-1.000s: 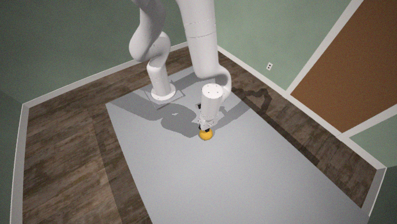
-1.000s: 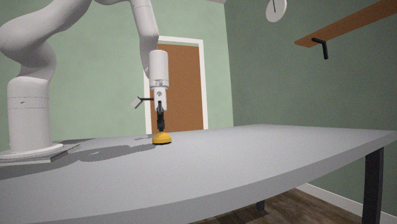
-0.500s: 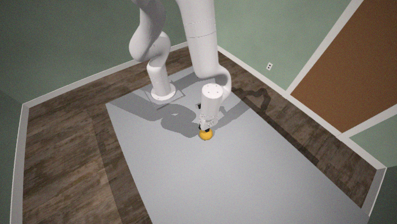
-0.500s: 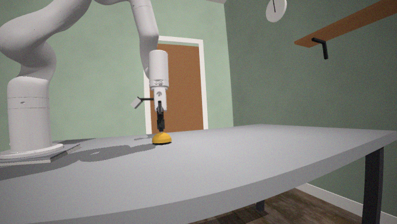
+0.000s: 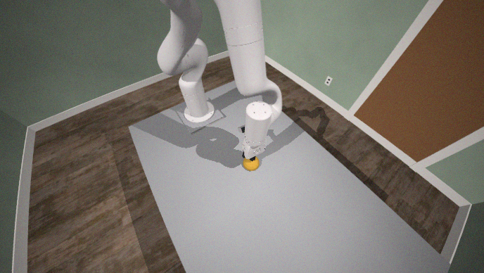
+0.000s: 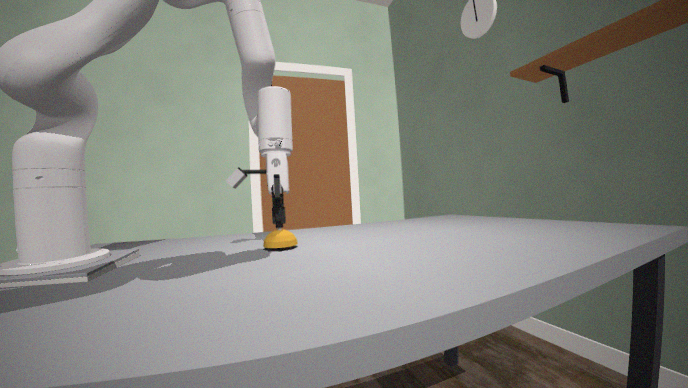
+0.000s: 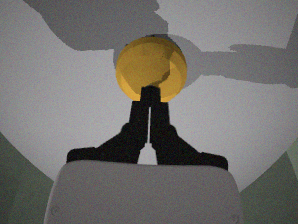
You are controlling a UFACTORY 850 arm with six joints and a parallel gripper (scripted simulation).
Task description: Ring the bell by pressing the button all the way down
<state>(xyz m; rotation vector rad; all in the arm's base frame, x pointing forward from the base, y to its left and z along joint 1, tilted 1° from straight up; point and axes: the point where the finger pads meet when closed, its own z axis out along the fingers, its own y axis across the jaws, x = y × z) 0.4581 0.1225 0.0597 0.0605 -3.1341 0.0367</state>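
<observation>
Now: the black button 30 mm below my hand. Round my hand: yellow dome-shaped bell: 40 mm below.
</observation>
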